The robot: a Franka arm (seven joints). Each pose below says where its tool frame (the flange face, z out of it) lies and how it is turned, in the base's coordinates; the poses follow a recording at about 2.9 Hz.
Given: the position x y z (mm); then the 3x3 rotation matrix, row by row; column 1 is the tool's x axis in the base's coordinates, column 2 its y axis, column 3 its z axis. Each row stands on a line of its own.
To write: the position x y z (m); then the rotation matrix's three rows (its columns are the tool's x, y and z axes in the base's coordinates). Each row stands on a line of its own. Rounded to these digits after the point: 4 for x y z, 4 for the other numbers.
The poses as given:
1:
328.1, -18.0, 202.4
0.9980, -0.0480, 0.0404
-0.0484, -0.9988, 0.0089
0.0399, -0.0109, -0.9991
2:
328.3, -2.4, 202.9
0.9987, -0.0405, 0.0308
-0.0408, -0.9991, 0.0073
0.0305, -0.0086, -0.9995
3:
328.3, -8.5, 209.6
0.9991, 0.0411, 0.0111
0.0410, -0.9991, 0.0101
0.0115, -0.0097, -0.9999
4:
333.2, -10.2, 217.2
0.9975, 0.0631, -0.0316
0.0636, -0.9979, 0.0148
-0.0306, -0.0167, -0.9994
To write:
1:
0.3281, -0.0180, 0.2024
0.9980, -0.0480, 0.0404
-0.0484, -0.9988, 0.0089
0.0399, -0.0109, -0.9991

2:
0.3283, -0.0024, 0.2029
0.9987, -0.0405, 0.0308
-0.0408, -0.9991, 0.0073
0.0305, -0.0086, -0.9995

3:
0.3283, -0.0085, 0.2096
0.9991, 0.0411, 0.0111
0.0410, -0.9991, 0.0101
0.0115, -0.0097, -0.9999

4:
0.3332, -0.0102, 0.2172
0.9975, 0.0631, -0.0316
0.0636, -0.9979, 0.0148
-0.0306, -0.0167, -0.9994

